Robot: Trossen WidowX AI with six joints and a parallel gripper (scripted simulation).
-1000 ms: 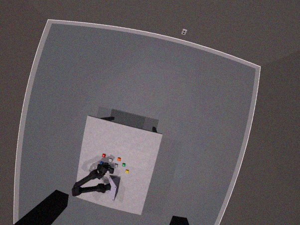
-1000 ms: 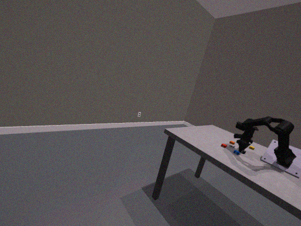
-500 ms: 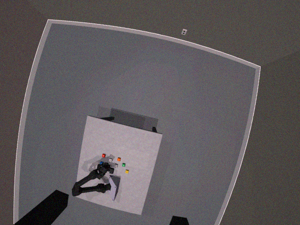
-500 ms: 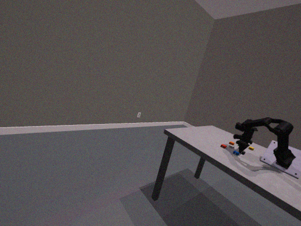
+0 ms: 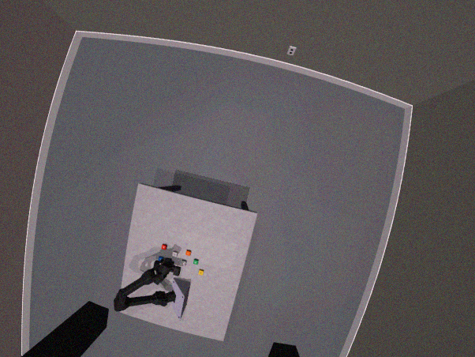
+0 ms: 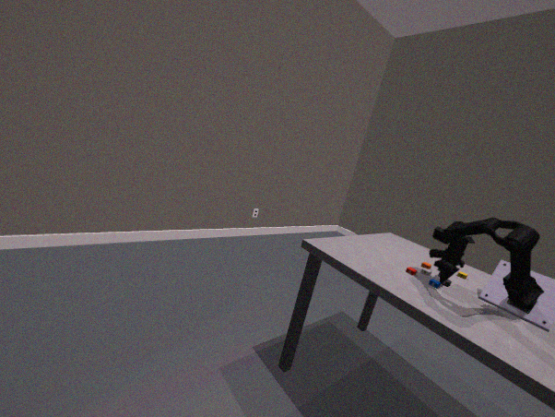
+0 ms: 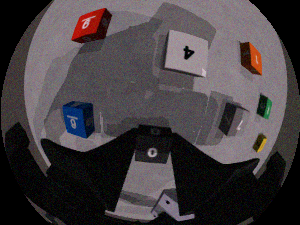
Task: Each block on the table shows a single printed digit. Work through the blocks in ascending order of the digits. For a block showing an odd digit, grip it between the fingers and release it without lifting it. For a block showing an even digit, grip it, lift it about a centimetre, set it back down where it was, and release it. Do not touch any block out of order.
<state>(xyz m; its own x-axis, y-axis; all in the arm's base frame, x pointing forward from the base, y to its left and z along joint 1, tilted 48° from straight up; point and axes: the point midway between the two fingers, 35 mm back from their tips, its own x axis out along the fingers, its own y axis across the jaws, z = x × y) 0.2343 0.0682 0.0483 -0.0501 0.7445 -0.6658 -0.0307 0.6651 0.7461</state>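
The dark block lies 10 mm behind my gripper tip. Round my gripper tip: blue block 80 mm to the left; orange block 110 mm ahead, 110 mm to the right; red block 100 mm ahead, 80 mm to the left.
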